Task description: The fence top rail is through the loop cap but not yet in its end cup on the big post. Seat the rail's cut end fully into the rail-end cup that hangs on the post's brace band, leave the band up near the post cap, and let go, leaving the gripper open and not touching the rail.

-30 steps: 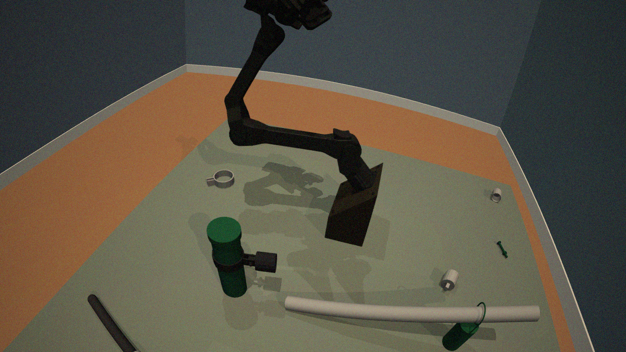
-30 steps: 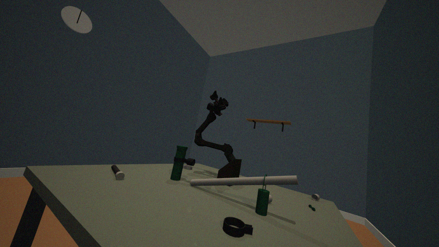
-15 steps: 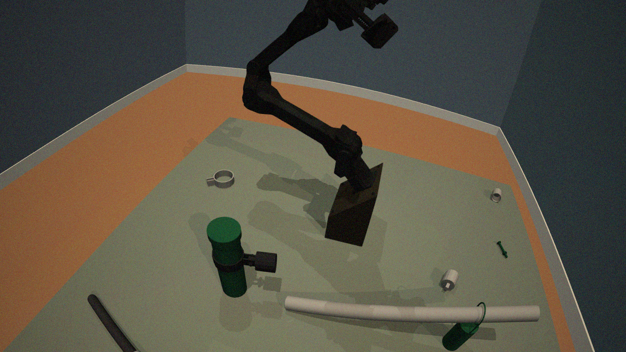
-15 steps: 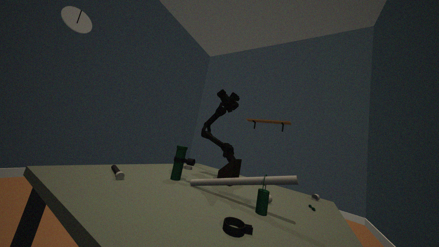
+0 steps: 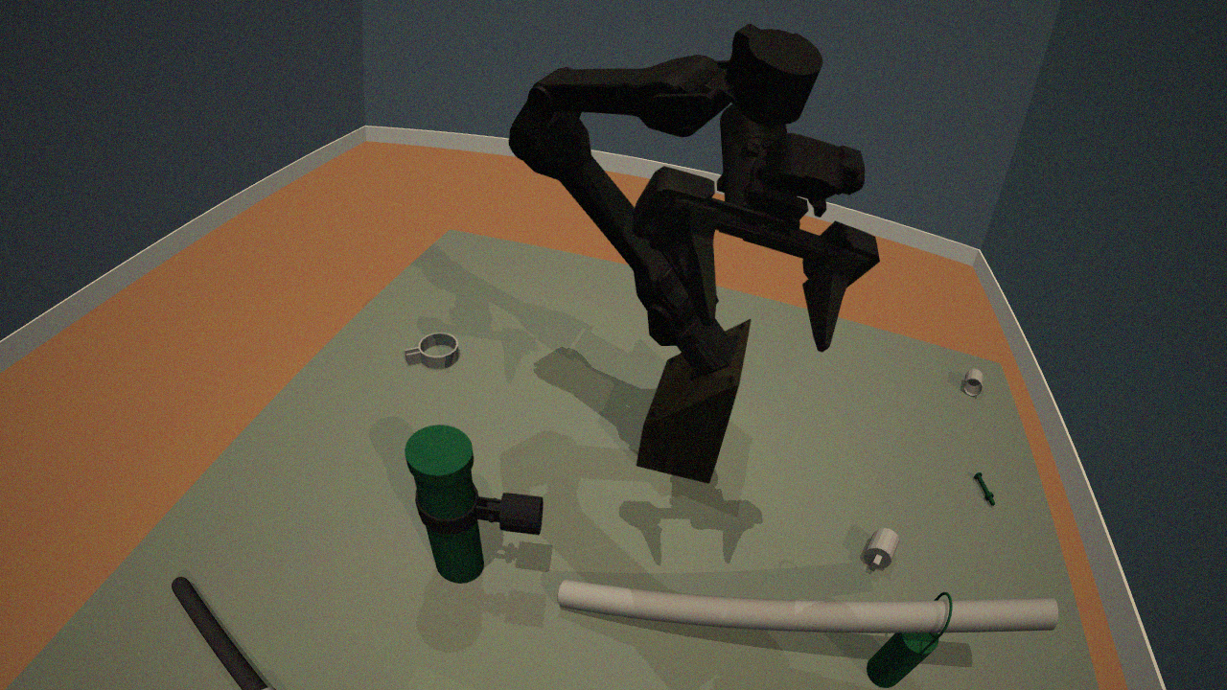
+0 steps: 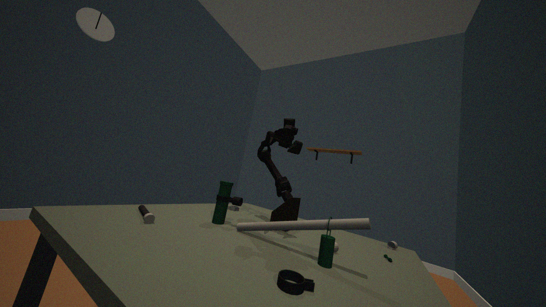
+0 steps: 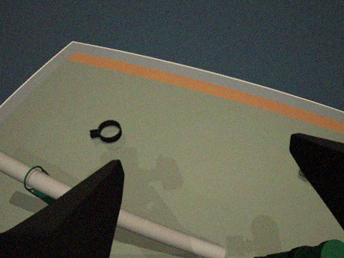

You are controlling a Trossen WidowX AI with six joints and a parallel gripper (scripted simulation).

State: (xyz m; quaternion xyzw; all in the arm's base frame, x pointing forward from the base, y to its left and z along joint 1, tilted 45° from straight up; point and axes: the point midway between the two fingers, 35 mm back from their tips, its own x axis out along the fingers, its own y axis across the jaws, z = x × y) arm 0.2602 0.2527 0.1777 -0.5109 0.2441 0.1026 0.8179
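Right now the black rail-end cup is 1 cm ahead of my gripper tip, 20 cm to the right of it and 29 cm below it. From my gripper tip the other things lie so: green bolt: 39 cm behind, 43 cm to the left, 40 cm below; short green post: 2 cm behind, 27 cm to the left, 30 cm below.
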